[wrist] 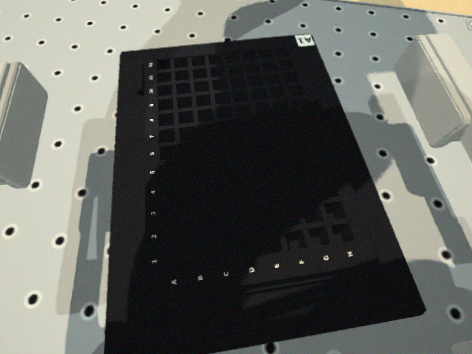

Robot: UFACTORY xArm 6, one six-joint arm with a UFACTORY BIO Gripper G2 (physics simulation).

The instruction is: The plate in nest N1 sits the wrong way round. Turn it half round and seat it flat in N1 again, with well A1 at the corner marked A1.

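Observation:
The black plate (225, 170) lies in the black nest N1 (126, 125), below the gripper in the wrist view. Its numbers run up the left side, 1 at the bottom, and its letters run along the near side from A at left to H at right. Well A1 is thus at the near left. The white A1 corner label (304, 40) is at the far right corner, diagonally opposite. My gripper (231, 125) is open and empty, with one finger to each side of the plate in view. Deep shadow hides many wells and the border between plate and nest.
A light grey board (30, 260) with rows of dark holes surrounds the nest. Shadows of the arm fall across it. A strip of tan wooden surface (445, 5) shows beyond the board's edge at the top right.

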